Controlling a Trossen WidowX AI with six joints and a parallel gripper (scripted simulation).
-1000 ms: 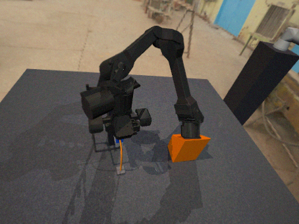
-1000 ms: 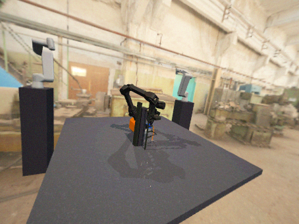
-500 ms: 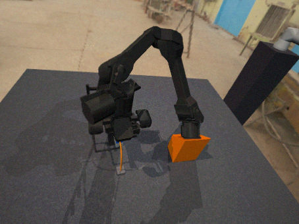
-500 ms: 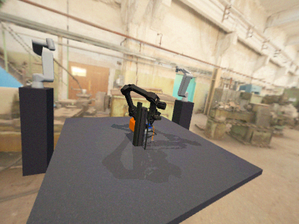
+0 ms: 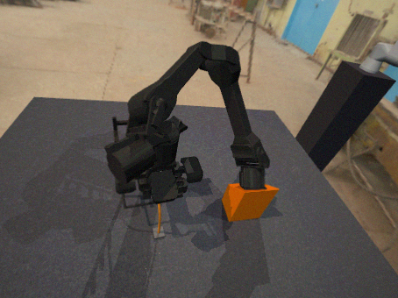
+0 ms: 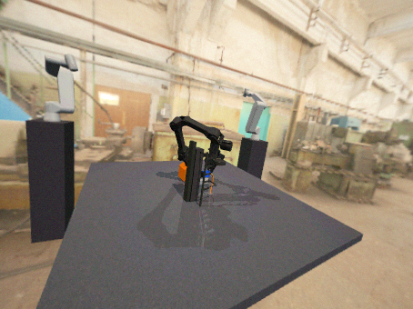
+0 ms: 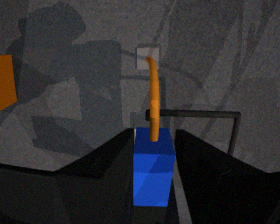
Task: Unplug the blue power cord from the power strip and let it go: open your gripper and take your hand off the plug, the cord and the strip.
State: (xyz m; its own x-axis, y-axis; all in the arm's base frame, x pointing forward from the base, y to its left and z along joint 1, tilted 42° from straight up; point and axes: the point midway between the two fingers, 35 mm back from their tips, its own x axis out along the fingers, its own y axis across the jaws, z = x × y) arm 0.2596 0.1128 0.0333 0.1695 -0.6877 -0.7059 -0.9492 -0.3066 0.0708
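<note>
Now: the blue plug 5 cm to the right of my gripper tip and 2 cm ahead of it.
</note>
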